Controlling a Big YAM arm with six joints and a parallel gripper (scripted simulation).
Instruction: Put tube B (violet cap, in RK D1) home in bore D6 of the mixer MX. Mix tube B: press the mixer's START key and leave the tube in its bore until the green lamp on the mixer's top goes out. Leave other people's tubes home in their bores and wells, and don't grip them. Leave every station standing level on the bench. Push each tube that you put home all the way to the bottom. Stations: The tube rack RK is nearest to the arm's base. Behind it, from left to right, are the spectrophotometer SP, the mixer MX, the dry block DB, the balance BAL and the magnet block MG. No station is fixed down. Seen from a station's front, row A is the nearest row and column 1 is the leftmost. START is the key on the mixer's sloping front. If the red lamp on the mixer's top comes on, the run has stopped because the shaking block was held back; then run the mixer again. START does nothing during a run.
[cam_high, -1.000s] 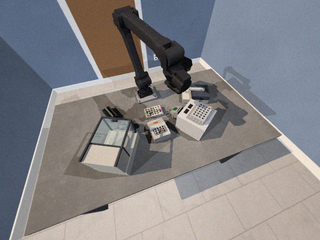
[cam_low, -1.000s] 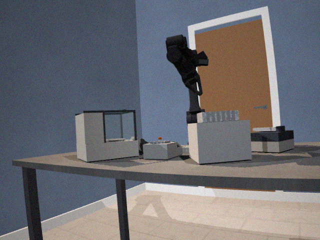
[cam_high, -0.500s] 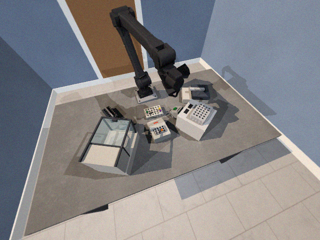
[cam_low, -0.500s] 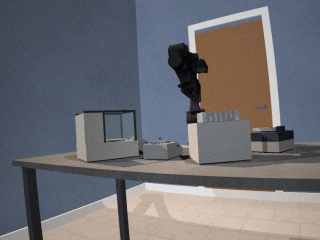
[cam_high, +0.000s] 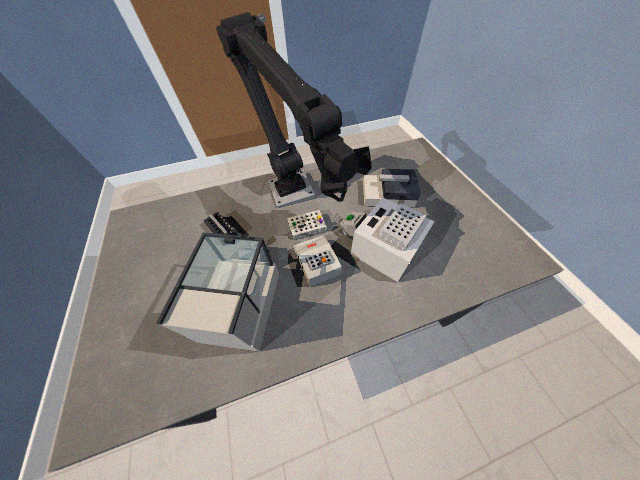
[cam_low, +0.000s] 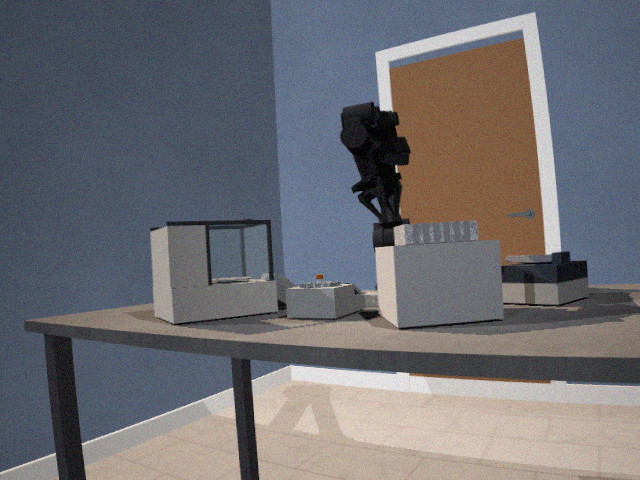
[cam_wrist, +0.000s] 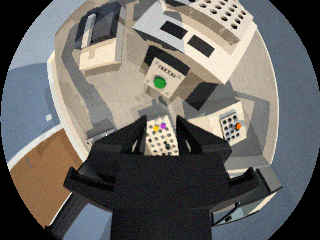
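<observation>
Now: the tube B 40 mm behind my hand, 50 mm to the right of it and 170 mm below it. From my hand the other things lie so: green start key 40 mm to the left, 130 mm below; yellow-capped tube 60 mm behind, 50 mm to the right, 170 mm below; shaking block 150 mm ahead, 130 mm to the left, 40 mm below.
</observation>
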